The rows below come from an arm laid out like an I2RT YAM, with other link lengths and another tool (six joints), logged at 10 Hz.
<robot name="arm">
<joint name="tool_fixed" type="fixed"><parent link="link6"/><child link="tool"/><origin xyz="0.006 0.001 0.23" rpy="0 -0.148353 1.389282"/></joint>
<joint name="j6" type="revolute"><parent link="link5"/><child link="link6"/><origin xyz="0.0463 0 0.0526" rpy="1.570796 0 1.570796"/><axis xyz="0 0 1"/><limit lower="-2.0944" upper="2.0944"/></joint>
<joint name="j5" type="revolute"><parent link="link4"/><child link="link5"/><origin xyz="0.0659 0.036 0.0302" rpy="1.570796 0 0"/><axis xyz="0 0 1"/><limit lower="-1.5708" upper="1.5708"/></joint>
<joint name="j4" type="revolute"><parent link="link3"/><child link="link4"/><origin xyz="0.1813 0.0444 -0.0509"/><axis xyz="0 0 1"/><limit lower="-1.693" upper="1.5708"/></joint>
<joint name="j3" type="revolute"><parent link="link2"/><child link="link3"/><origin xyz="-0.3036 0 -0.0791" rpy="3.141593 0 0"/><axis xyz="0 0 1"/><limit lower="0" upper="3.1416"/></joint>
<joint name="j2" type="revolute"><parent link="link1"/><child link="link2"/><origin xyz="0.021 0.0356 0.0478" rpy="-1.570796 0 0"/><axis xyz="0 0 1"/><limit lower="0" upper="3.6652"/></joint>
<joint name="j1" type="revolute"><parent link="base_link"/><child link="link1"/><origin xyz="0 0 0.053"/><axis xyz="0 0 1"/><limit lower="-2.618" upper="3.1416"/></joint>
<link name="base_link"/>
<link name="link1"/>
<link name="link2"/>
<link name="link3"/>
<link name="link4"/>
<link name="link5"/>
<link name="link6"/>
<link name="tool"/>
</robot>
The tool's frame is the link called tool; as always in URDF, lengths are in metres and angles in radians.
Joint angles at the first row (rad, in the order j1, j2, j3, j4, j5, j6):
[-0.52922, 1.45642, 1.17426, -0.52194, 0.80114, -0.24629]
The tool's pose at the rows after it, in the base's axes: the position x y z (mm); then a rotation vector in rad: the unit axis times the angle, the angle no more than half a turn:
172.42 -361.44 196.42 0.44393 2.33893 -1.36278
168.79 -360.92 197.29 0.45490 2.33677 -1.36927
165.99 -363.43 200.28 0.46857 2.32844 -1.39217
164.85 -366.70 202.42 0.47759 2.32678 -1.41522
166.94 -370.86 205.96 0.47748 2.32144 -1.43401
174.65 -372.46 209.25 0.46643 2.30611 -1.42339
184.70 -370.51 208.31 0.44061 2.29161 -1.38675
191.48 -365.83 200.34 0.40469 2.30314 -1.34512
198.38 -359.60 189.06 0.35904 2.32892 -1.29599
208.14 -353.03 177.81 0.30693 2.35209 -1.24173
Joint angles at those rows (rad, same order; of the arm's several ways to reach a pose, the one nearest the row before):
[-0.52924, 1.45134, 1.17151, -0.54859, 0.79844, -0.22286]
[-0.52920, 1.44577, 1.16890, -0.55505, 0.80587, -0.21488]
[-0.52902, 1.44939, 1.16985, -0.54993, 0.82554, -0.21074]
[-0.52843, 1.46240, 1.17786, -0.54778, 0.84540, -0.20860]
[-0.52923, 1.47696, 1.19167, -0.53915, 0.85822, -0.21705]
[-0.52842, 1.48031, 1.20318, -0.52437, 0.84563, -0.22890]
[-0.52844, 1.47003, 1.19333, -0.49647, 0.80863, -0.24627]
[-0.52884, 1.46119, 1.16999, -0.47896, 0.76875, -0.26303]
[-0.52924, 1.45729, 1.14823, -0.47134, 0.72353, -0.28198]
[-0.52847, 1.45873, 1.13110, -0.46118, 0.67386, -0.30399]

